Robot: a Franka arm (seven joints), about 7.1 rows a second.
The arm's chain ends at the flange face. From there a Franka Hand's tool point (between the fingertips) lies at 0.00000 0.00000 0.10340 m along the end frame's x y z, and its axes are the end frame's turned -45 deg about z.
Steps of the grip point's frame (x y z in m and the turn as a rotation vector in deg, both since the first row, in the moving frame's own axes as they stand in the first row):
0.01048 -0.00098 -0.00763 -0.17 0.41 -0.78
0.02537 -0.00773 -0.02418 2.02 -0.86 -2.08
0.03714 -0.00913 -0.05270 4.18 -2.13 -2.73
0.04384 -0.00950 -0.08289 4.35 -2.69 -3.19
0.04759 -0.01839 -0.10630 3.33 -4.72 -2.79
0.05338 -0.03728 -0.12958 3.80 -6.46 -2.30
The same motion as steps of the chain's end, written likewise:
0.00598 -0.00779 -0.00763 0.17 0.41 -0.78
0.01617 -0.02199 -0.02410 0.82 -2.04 -2.08
0.02791 -0.03030 -0.05235 1.45 -4.46 -2.73
0.03331 -0.03585 -0.08248 1.17 -4.98 -3.19
0.03086 -0.04867 -0.10578 -0.98 -5.69 -2.79
0.02437 -0.06775 -0.12870 -1.88 -7.25 -2.30

